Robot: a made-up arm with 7 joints.
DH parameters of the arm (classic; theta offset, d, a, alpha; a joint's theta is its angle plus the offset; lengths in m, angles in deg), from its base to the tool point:
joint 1: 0 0.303 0 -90
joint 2: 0 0 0 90
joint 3: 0 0.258 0.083 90
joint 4: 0 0 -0.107 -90
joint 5: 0 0.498 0 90
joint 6: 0 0 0.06 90
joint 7: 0 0 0 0
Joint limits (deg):
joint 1: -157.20..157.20
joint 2: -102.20..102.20
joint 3: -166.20..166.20
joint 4: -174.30..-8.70
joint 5: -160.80..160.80
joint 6: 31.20..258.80
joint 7: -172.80..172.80
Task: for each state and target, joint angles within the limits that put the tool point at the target. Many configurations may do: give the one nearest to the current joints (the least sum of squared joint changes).
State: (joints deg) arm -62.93 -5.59 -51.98 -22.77 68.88 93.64 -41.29
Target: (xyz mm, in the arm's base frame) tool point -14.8 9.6 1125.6
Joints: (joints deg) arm -68.00 -5.94 -27.15 -8.70 73.71 66.17 -41.29
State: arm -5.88 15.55 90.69 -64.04 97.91 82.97 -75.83
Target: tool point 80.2 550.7 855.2
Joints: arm -8.70 18.78 106.86 -73.34 96.84 78.03 -75.83
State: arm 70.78 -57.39 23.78 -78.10 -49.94 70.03 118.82
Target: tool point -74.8 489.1 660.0
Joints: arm 67.08 -34.10 26.99 -120.10 -48.32 66.28 118.82
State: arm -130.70 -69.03 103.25 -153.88 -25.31 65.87 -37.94
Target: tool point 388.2 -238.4 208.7
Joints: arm -101.87 -69.29 96.19 -149.76 -25.53 61.10 -37.94
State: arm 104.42 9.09 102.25 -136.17 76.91 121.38 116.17
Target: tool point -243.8 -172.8 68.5
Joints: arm 99.31 19.55 107.67 -172.07 81.68 130.57 116.17
